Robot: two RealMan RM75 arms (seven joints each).
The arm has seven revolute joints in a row. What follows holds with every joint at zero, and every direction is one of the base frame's.
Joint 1 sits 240.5 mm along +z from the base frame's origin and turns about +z.
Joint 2 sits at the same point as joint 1 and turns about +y.
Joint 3 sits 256 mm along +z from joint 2 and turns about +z.
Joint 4 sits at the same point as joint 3 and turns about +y.
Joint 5 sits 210 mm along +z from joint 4 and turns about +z.
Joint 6 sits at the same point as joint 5 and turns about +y.
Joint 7 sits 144 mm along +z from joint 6 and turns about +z.
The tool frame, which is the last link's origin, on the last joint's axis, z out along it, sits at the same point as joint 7; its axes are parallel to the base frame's.
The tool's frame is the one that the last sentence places.
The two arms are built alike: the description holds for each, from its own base.
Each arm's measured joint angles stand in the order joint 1, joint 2, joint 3, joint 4, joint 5, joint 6, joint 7.
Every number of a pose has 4 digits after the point. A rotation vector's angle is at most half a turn.
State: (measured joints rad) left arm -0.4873 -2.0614 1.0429 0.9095 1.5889 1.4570 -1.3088; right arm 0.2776 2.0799 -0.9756 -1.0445 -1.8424 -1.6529 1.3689
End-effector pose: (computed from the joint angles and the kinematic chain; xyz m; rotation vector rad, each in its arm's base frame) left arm -0.1898 0.3552 0.0231 -2.6540 -0.1173 -0.8395; right arm 0.2571 0.2848 0.0254 -2.8189 0.3019 0.5941
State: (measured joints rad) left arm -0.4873 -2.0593 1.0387 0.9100 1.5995 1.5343 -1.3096; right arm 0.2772 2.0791 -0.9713 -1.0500 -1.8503 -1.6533 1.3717
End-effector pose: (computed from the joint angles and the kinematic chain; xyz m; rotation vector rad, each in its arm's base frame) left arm -0.1875 0.3452 0.0224 -2.7168 -0.0840 -0.8721; right arm 0.2580 0.2849 0.0267 -2.8181 0.3028 0.5821
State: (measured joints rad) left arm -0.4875 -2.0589 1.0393 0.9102 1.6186 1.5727 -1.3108; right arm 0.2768 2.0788 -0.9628 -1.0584 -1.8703 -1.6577 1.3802
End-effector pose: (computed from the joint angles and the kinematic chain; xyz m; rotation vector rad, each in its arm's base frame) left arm -0.1876 0.3394 0.0203 -2.7603 -0.0684 -0.8713; right arm 0.2600 0.2844 0.0282 -2.8224 0.3124 0.5583
